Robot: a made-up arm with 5 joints.
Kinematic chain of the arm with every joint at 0, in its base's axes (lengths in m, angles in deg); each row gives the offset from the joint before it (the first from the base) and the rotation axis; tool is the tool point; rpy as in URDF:
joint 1: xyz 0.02 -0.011 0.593 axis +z
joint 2: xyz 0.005 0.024 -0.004 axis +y
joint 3: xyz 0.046 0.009 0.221 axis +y
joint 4: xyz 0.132 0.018 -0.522 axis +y
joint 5: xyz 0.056 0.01 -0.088 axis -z
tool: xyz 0.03 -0.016 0.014 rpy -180 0 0
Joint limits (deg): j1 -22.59..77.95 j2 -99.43..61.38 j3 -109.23..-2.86 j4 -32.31..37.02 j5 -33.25..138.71
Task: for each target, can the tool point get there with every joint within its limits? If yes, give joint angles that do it. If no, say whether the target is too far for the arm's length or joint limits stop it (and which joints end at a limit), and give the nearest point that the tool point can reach.
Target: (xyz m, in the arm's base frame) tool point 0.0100 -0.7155 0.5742
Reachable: no: joint limits stop it (at a limit: joint 1, joint 2, joint 3, joint 4) | nearest point -0.1683 -0.6795 0.9538 | short by 0.421 m
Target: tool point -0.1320 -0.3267 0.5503
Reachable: no: joint limits stop it (at a limit: joint 2, joint 3, joint 4, joint 5) | nearest point -0.0829 -0.2247 0.2537 | short by 0.318 m
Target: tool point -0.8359 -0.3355 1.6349
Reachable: no: too far | nearest point -0.4913 -0.2049 1.2161 | short by 0.558 m
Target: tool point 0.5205 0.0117 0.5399
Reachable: yes | joints -1.73 -31.83 -13.33 -4.29 14.91
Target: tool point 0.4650 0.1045 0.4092
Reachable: yes | joints 9.69 -10.15 -14.45 -24.91 12.43
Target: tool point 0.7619 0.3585 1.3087
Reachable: no: too far | nearest point 0.5876 0.2717 1.1385 | short by 0.259 m
